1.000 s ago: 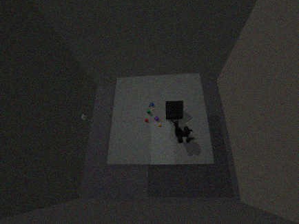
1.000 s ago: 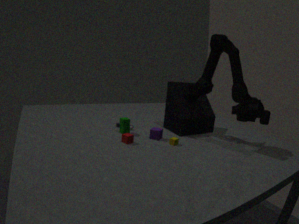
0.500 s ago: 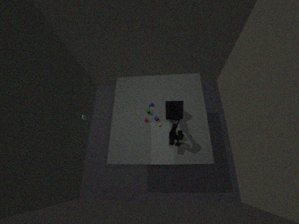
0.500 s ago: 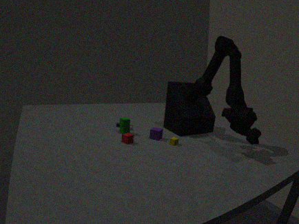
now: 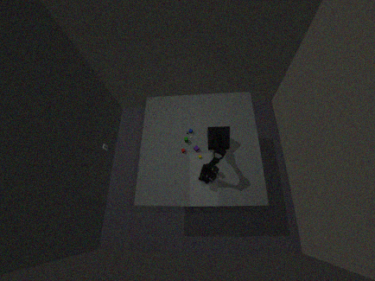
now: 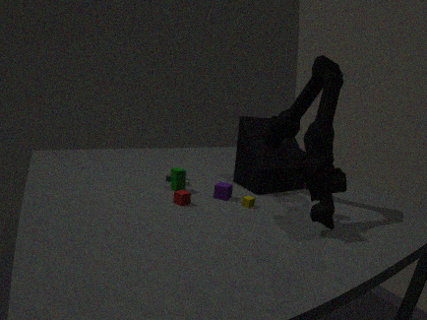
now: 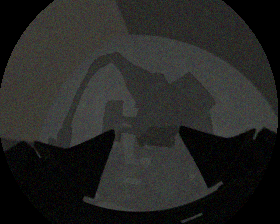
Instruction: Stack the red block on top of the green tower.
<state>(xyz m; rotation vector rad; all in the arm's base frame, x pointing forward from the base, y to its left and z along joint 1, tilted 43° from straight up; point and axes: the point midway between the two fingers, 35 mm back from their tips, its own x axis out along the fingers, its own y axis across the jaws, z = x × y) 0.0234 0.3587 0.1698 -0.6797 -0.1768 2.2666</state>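
My gripper tip is now 34 cm short of the red block and 27 cm to the left of it. From my gripper tip the other things lie so: purple block (30 cm to the right, 20 cm ahead, 1 cm above); then yellow block (21 cm to the right, 16 cm ahead).
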